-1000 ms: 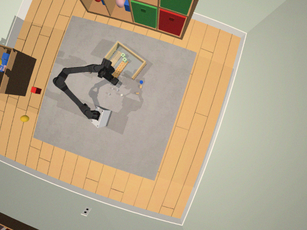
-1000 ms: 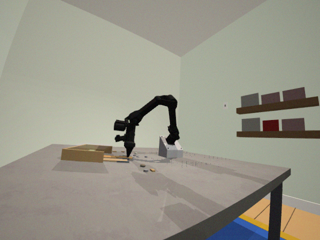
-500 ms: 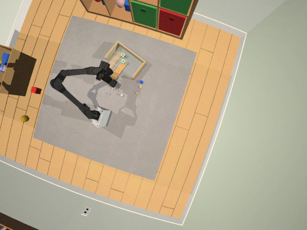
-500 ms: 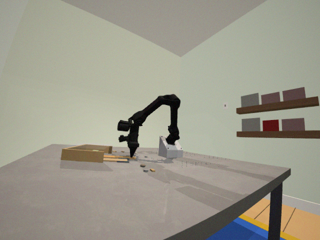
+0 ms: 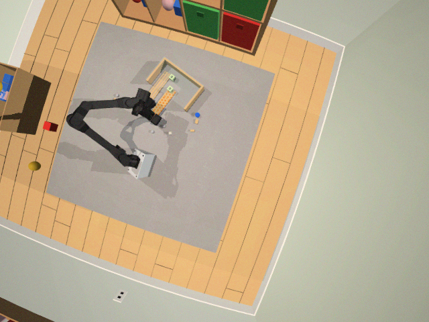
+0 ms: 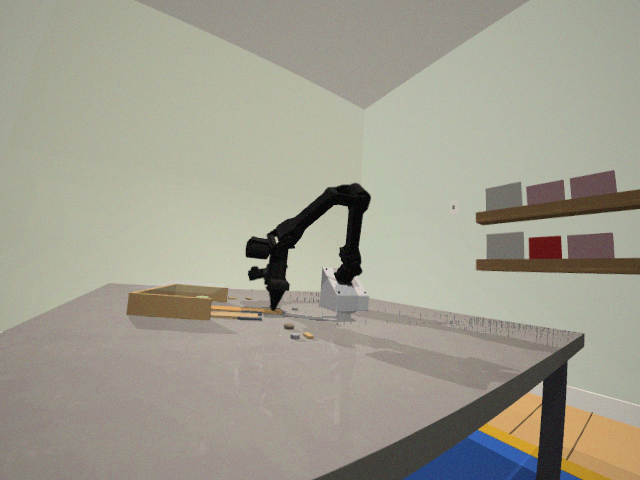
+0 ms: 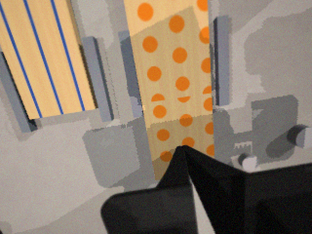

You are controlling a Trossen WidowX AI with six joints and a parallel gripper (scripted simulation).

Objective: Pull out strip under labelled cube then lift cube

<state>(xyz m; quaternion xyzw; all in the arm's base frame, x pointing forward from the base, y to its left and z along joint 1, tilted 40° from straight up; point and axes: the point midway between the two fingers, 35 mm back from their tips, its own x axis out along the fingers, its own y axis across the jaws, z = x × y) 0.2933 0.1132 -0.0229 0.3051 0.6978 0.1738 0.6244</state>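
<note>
The orange-dotted strip is 10 cm ahead of my gripper tip and 2 cm to the right of it.
</note>
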